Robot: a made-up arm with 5 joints. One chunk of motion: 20 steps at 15 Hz.
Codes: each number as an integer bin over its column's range. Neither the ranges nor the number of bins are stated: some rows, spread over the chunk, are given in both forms.
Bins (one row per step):
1: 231 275 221 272 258 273
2: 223 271 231 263 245 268
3: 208 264 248 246 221 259
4: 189 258 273 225 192 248
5: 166 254 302 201 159 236
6: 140 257 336 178 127 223
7: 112 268 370 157 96 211
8: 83 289 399 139 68 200
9: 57 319 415 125 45 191
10: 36 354 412 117 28 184
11: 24 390 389 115 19 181
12: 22 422 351 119 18 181
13: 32 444 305 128 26 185
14: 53 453 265 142 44 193
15: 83 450 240 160 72 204
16: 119 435 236 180 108 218
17: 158 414 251 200 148 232
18: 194 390 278 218 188 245
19: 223 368 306 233 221 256
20: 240 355 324 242 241 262
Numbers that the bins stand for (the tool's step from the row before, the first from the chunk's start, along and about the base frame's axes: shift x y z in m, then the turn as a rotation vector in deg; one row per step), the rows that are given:
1: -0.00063 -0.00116 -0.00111 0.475 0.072 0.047
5: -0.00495 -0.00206 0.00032 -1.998 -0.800 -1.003
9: -0.01221 0.00073 0.00231 -4.646 -1.804 -2.280
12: -0.01454 0.00517 0.00118 -4.855 -2.041 -2.564
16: -0.00808 0.00573 -0.00084 -2.730 -1.249 -1.514
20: -0.00003 0.00228 0.00071 -0.570 -0.078 -0.266
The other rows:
2: -0.00116 -0.00133 -0.00093 0.161 -0.042 -0.095
3: -0.00216 -0.00163 -0.00063 -0.431 -0.254 -0.351
4: -0.00342 -0.00189 -0.00019 -1.162 -0.509 -0.663
6: -0.00668 -0.00194 0.00092 -2.800 -1.082 -1.372
7: -0.00855 -0.00146 0.00152 -3.531 -1.355 -1.713
8: -0.01048 -0.00056 0.00203 -4.158 -1.601 -2.025
10: -0.01360 0.00224 0.00226 -4.924 -1.953 -2.479
11: -0.01440 0.00379 0.00185 -4.994 -2.033 -2.564
13: -0.01387 0.00612 0.00037 -4.541 -1.971 -2.450
14: -0.01247 0.00650 -0.00033 -4.054 -1.813 -2.223
15: -0.01048 0.00637 -0.00077 -3.427 -1.566 -1.911
17: -0.00549 0.00482 -0.00058 -2.033 -0.897 -1.117
18: -0.00309 0.00379 -0.00010 -1.406 -0.544 -0.748
19: -0.00116 0.00284 0.00039 -0.884 -0.254 -0.436

